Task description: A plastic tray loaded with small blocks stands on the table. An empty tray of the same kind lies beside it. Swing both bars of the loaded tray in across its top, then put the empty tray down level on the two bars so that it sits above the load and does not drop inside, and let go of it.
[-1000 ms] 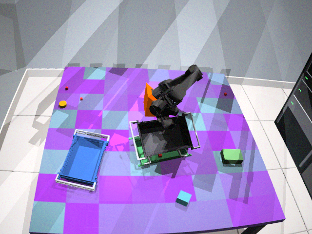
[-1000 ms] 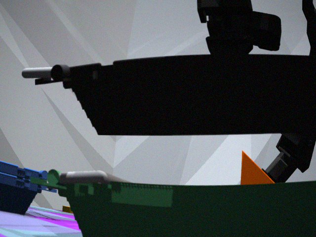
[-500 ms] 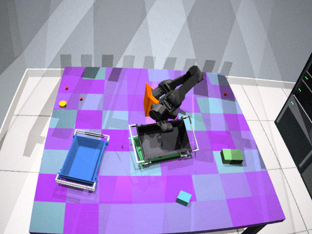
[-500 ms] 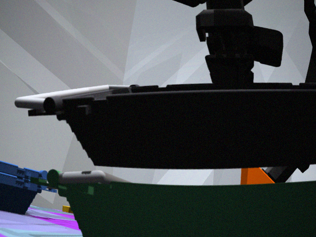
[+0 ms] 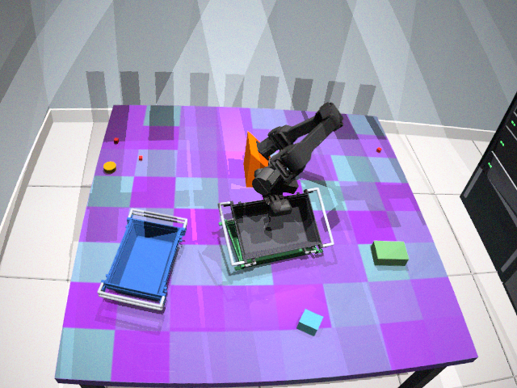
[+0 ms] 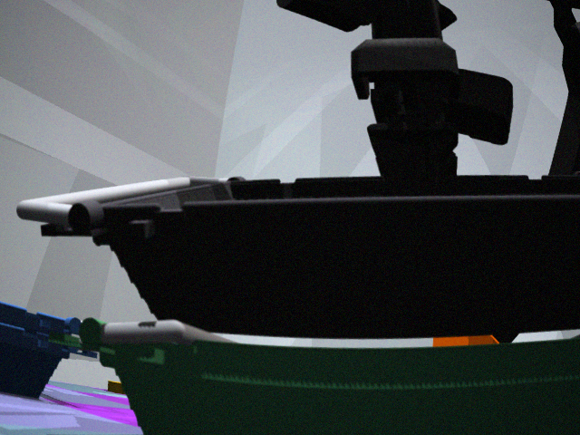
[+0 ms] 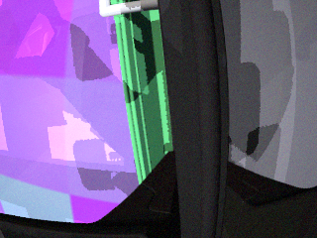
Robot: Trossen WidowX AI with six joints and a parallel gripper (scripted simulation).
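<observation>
The black tray lies 8 cm ahead of my gripper tip and 2 cm to the left of it. Also, from my gripper tip: yellow disc (33 cm behind, 57 cm to the right, 13 cm below); then green block (11 cm ahead, 44 cm to the left, 12 cm below); then blue-green block (36 cm ahead, 9 cm to the left, 11 cm below).
</observation>
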